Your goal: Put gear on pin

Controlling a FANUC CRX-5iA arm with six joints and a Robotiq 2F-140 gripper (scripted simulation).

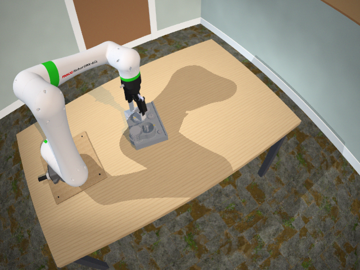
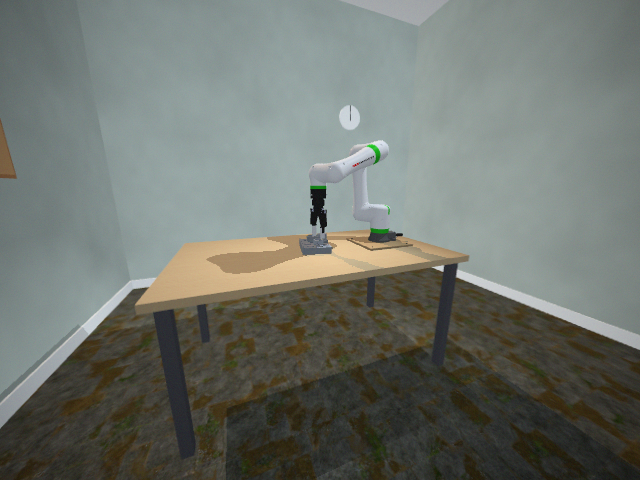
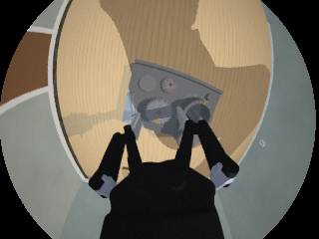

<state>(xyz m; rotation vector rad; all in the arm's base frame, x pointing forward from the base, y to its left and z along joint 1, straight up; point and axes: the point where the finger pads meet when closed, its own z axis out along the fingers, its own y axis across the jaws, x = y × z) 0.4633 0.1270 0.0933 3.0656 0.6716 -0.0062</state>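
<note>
My gripper is now 50 mm above the grey gear.
</note>
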